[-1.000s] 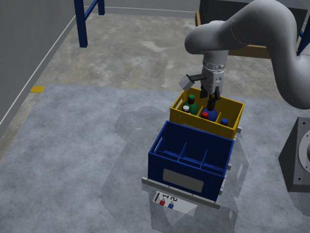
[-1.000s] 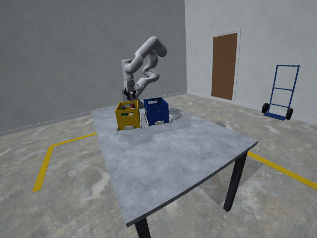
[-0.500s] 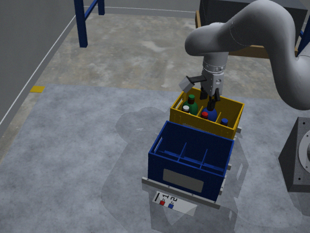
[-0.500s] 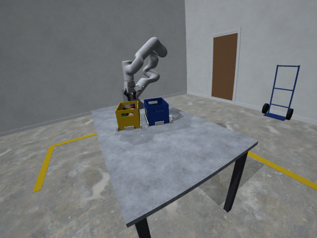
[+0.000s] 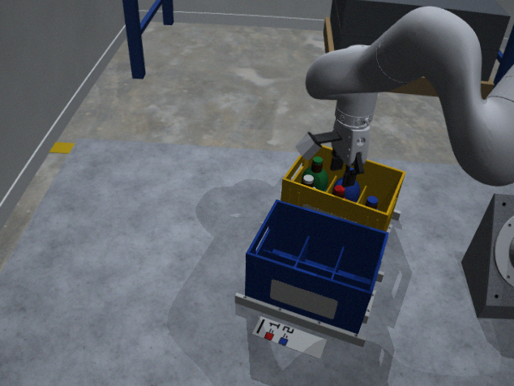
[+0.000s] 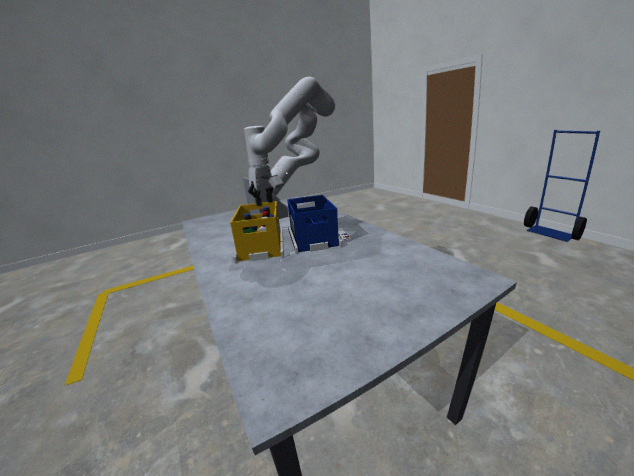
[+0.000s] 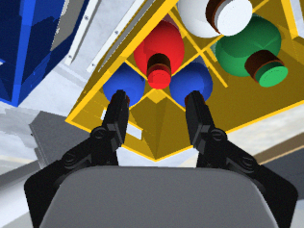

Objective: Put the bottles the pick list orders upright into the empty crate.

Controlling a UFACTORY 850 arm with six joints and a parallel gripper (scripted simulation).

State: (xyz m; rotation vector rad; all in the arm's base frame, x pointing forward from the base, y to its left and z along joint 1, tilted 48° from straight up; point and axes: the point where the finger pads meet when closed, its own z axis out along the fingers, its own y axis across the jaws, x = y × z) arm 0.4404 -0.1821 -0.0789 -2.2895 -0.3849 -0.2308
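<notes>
Right now my hand is 130 mm above the red-label bottle. Round my hand: white-capped bottle (130 mm below, 80 mm ahead, 40 mm to the right); yellow crate (130 mm below, 40 mm to the right, 20 mm behind); green bottle (130 mm below, 120 mm to the right, 50 mm ahead).
</notes>
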